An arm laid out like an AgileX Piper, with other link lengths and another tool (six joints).
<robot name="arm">
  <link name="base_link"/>
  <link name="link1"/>
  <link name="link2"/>
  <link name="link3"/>
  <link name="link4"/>
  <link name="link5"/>
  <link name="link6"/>
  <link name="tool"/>
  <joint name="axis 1" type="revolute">
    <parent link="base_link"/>
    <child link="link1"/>
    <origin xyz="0 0 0.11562" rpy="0 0 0"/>
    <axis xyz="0 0 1"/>
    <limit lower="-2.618" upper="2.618"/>
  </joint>
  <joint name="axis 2" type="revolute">
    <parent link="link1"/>
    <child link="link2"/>
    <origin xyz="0 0 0" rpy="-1.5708 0 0"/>
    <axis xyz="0 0 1"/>
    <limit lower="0" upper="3.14"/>
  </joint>
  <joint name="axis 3" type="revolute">
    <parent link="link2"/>
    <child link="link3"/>
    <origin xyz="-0.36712 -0.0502 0" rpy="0 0 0"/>
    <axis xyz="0 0 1"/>
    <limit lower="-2.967" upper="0"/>
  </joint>
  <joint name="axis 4" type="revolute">
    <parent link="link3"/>
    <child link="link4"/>
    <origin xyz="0.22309 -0.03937 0" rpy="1.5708 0 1.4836"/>
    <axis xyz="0 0 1"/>
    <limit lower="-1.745" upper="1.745"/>
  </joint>
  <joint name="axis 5" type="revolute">
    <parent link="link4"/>
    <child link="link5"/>
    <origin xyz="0 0 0" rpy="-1.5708 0 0"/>
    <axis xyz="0 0 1"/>
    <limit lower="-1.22" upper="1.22"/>
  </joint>
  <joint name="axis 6" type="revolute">
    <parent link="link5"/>
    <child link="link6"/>
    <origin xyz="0 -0.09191 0" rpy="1.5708 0 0"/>
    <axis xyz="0 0 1"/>
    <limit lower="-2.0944" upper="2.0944"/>
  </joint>
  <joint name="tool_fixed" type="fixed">
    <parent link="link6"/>
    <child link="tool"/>
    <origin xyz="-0.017 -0.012 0.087" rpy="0 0.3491 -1.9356"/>
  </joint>
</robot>
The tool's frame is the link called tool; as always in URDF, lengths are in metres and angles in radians.
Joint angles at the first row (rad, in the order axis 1, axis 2, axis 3, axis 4, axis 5, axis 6):
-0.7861 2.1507 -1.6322 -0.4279 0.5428 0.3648
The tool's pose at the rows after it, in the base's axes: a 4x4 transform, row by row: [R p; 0 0 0 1], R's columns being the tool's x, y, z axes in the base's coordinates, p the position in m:
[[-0.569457 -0.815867 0.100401 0.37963], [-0.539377 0.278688 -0.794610 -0.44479], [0.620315 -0.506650 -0.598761 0.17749], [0 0 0 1]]
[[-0.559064 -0.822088 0.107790 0.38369], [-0.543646 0.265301 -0.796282 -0.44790], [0.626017 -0.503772 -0.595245 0.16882], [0 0 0 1]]
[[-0.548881 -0.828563 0.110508 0.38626], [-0.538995 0.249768 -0.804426 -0.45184], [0.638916 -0.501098 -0.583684 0.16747], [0 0 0 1]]
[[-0.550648 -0.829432 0.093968 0.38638], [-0.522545 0.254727 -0.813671 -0.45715], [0.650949 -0.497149 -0.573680 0.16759], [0 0 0 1]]
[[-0.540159 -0.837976 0.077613 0.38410], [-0.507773 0.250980 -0.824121 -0.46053], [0.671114 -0.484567 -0.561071 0.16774], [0 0 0 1]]
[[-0.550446 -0.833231 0.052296 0.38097], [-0.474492 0.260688 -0.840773 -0.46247], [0.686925 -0.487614 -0.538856 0.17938], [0 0 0 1]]
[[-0.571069 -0.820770 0.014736 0.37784], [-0.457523 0.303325 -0.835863 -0.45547], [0.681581 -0.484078 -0.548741 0.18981], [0 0 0 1]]
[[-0.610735 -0.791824 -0.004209 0.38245], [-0.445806 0.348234 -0.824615 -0.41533], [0.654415 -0.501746 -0.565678 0.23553], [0 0 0 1]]
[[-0.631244 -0.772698 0.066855 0.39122], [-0.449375 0.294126 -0.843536 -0.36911], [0.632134 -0.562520 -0.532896 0.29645], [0 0 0 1]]
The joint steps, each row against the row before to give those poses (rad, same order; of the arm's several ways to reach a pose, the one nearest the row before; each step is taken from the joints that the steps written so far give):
0.0000 0.0330 0.0000 0.0007 -0.0591 -0.0149
0.0000 0.0218 -0.0056 -0.0108 -0.0183 -0.0019
0.0000 0.0125 -0.0149 -0.0206 -0.0029 0.0016
0.0000 0.0123 -0.0228 -0.0357 0.0155 0.0314
0.0000 0.0048 -0.0060 -0.0468 0.0114 0.0288
0.0052 -0.0123 -0.0123 -0.0570 0.0285 0.0583
0.0150 -0.0211 -0.0091 -0.0010 0.0606 0.0389
0.0728 -0.0995 -0.0063 0.0377 0.1335 0.0454
0.0833 -0.1227 -0.0008 0.0139 0.0627 0.0053

